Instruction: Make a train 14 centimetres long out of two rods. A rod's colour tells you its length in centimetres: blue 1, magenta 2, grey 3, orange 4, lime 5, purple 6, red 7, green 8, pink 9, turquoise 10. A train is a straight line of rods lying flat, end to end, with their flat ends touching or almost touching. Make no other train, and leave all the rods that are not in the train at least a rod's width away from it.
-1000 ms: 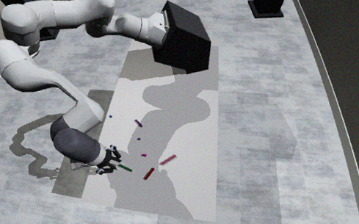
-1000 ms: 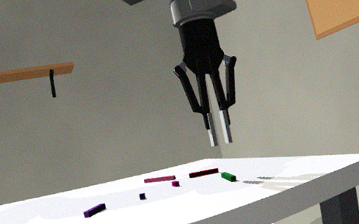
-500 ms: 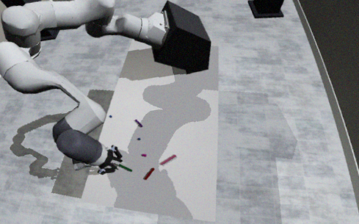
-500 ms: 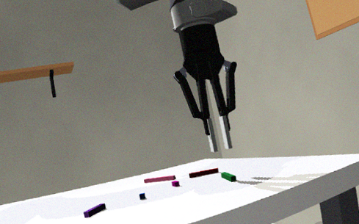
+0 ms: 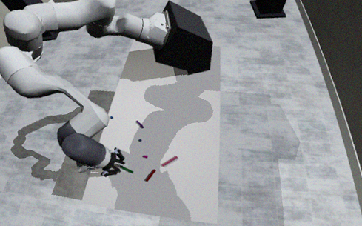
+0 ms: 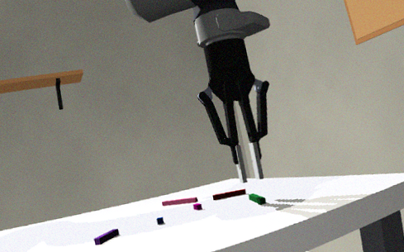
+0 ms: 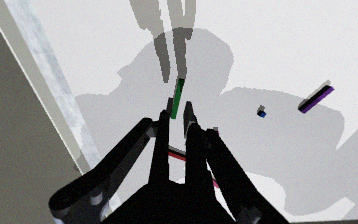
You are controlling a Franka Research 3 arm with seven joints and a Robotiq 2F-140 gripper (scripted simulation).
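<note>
The green rod lies 70 mm below my hand. From my hand the other things lie so: red rod (130 mm to the left, 70 mm below, 40 mm ahead); then pink rod (230 mm to the left, 70 mm below, 30 mm behind); then magenta rod (100 mm to the left, 70 mm below, 60 mm behind).
</note>
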